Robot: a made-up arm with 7 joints. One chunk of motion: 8 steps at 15 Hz.
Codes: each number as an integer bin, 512 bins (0 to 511) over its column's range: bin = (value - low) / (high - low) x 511, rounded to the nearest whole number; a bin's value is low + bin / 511 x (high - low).
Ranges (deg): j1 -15..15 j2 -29..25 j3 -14..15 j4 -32..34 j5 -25..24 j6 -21..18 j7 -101..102
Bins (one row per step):
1: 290 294 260 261 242 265 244
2: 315 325 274 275 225 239 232
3: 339 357 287 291 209 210 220
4: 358 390 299 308 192 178 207
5: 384 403 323 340 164 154 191
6: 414 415 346 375 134 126 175
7: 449 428 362 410 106 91 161
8: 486 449 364 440 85 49 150
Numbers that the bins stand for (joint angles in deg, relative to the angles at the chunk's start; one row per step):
1: 2.03 2.07 0.76 1.71 -1.79 -0.77 -4.07
2: 3.49 5.34 1.55 3.52 -3.42 -2.76 -8.84
3: 4.90 8.73 2.29 5.59 -4.96 -4.97 -13.60
4: 6.02 12.21 2.97 7.78 -6.59 -7.41 -18.77
5: 7.54 13.59 4.33 11.91 -9.27 -9.25 -25.12
6: 9.31 14.86 5.64 16.43 -12.15 -11.38 -31.48
7: 11.36 16.23 6.54 20.95 -14.84 -14.05 -37.04
8: 13.53 18.45 6.66 24.83 -16.85 -17.26 -41.41

